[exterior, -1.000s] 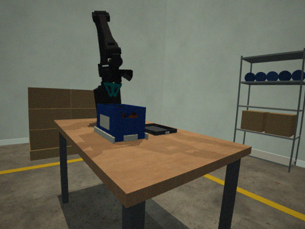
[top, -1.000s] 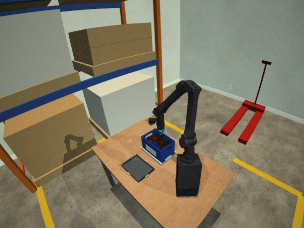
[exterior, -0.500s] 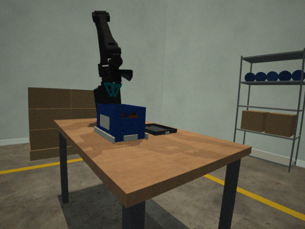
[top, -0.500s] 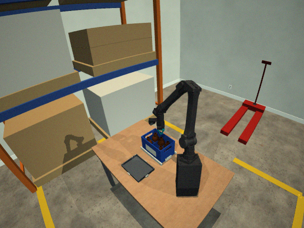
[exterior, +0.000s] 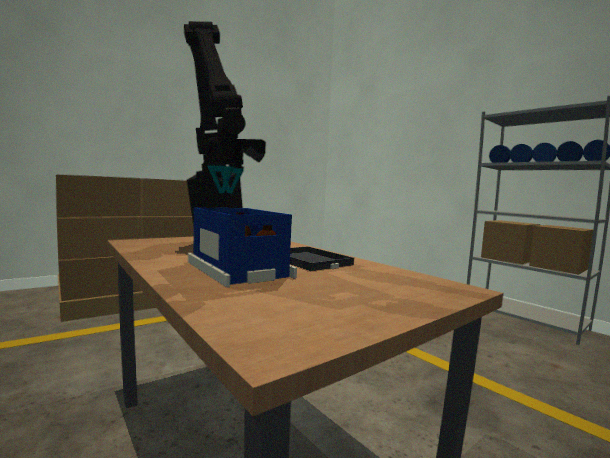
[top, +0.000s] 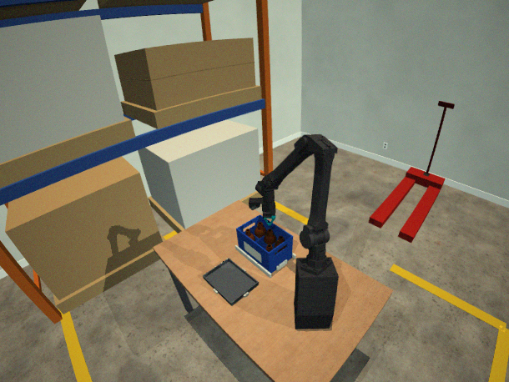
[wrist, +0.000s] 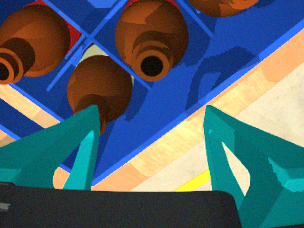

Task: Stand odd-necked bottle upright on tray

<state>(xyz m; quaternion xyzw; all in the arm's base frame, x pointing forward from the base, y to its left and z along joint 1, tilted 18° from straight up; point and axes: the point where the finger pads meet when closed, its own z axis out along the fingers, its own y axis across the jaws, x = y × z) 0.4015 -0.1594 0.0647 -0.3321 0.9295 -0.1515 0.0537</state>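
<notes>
Now: hand 1 cm short of the crate, 4 cm to the right of it and 15 cm above it. Round my hand: bottle (10 cm ahead, 8 cm to the left, 15 cm below); dark tray (2 cm ahead, 32 cm to the left, 22 cm below).
</notes>
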